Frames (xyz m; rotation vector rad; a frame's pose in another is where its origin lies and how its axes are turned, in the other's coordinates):
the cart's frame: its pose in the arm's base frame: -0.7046 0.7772 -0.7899 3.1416 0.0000 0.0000
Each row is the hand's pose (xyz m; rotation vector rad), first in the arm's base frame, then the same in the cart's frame.
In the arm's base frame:
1: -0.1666 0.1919 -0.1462 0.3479 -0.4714 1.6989
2: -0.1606 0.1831 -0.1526 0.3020 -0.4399 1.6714
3: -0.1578 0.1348 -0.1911 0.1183 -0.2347 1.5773
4: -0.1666 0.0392 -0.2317 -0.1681 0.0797 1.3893
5: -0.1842 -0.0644 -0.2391 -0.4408 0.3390 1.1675
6: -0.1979 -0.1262 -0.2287 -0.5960 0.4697 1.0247
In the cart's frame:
1: 0.5380 0.5853 -0.6437 -1.7877 2.1233 0.5892
2: 0.5440 0.5941 -0.6373 -1.8549 2.1256 0.5594
3: 0.5468 0.6424 -0.5988 -2.1188 2.1499 0.3199
4: 0.5380 0.7380 -0.5582 2.2896 -1.9148 0.1099
5: 0.5204 0.8416 -0.5508 2.2247 -1.5161 0.4402
6: 0.5067 0.9034 -0.5612 2.1565 -1.2837 0.5884

